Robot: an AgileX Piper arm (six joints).
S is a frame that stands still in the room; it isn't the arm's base.
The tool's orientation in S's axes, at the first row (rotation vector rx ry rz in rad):
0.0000 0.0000 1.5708
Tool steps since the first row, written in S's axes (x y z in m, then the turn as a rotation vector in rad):
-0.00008 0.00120 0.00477 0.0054 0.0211 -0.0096
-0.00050 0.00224 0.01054 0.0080 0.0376 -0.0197
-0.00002 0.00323 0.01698 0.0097 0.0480 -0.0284
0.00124 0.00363 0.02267 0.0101 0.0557 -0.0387
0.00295 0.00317 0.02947 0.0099 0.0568 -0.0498
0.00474 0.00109 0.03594 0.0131 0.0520 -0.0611
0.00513 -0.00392 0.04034 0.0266 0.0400 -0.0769
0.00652 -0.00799 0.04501 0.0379 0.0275 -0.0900
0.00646 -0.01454 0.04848 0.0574 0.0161 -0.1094
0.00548 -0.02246 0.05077 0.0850 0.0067 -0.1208
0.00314 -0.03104 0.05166 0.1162 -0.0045 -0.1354
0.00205 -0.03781 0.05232 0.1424 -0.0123 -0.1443
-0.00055 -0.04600 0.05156 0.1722 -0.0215 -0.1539
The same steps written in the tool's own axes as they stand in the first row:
0.00120 0.00008 0.00477 0.0211 -0.0054 -0.0096
0.00224 0.00050 0.01054 0.0376 -0.0080 -0.0197
0.00323 0.00002 0.01698 0.0480 -0.0097 -0.0284
0.00363 -0.00124 0.02267 0.0557 -0.0101 -0.0387
0.00317 -0.00295 0.02947 0.0568 -0.0099 -0.0498
0.00109 -0.00474 0.03594 0.0520 -0.0131 -0.0611
-0.00392 -0.00513 0.04034 0.0400 -0.0266 -0.0769
-0.00799 -0.00652 0.04501 0.0275 -0.0379 -0.0900
-0.01454 -0.00646 0.04848 0.0161 -0.0574 -0.1094
-0.02246 -0.00548 0.05077 0.0067 -0.0850 -0.1208
-0.03104 -0.00314 0.05166 -0.0045 -0.1162 -0.1354
-0.03781 -0.00205 0.05232 -0.0123 -0.1424 -0.1443
-0.04600 0.00055 0.05156 -0.0215 -0.1722 -0.1539

